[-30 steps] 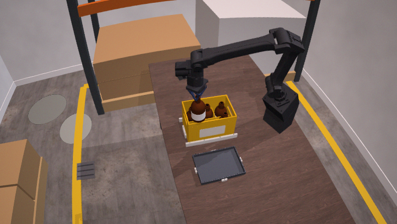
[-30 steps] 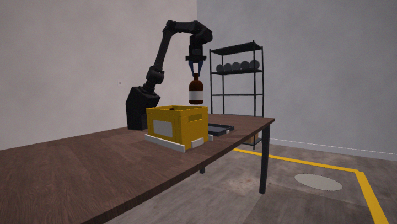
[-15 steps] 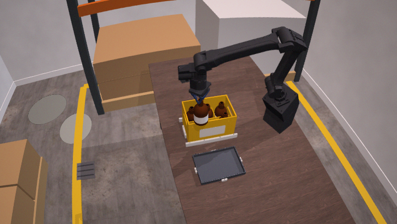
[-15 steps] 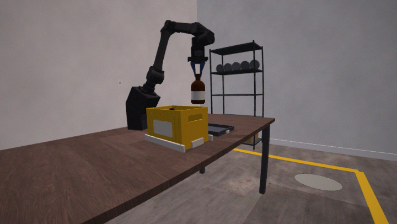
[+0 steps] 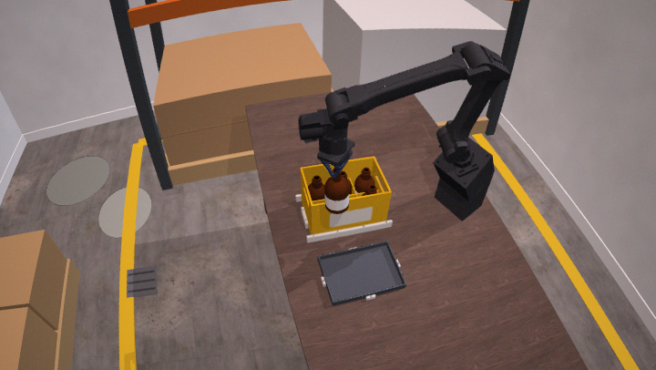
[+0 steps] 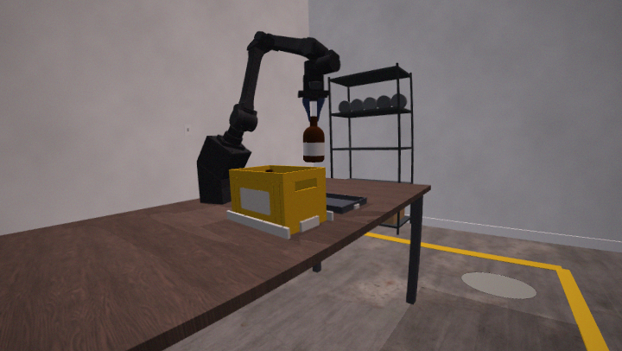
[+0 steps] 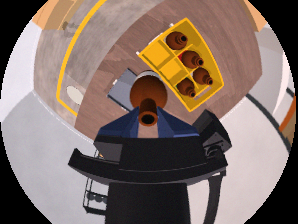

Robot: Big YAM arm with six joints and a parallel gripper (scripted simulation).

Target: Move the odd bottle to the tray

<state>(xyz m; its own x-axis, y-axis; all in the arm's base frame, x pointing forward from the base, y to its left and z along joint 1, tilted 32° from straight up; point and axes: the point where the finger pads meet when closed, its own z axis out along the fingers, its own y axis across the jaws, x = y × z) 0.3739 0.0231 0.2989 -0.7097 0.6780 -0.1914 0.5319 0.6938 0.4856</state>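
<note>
The glass bottle is 7 cm below my hand. Round my hand: dark tray (8 cm behind, 14 cm to the left, 32 cm below); yellow crate (5 cm behind, 13 cm to the right, 25 cm below).
</note>
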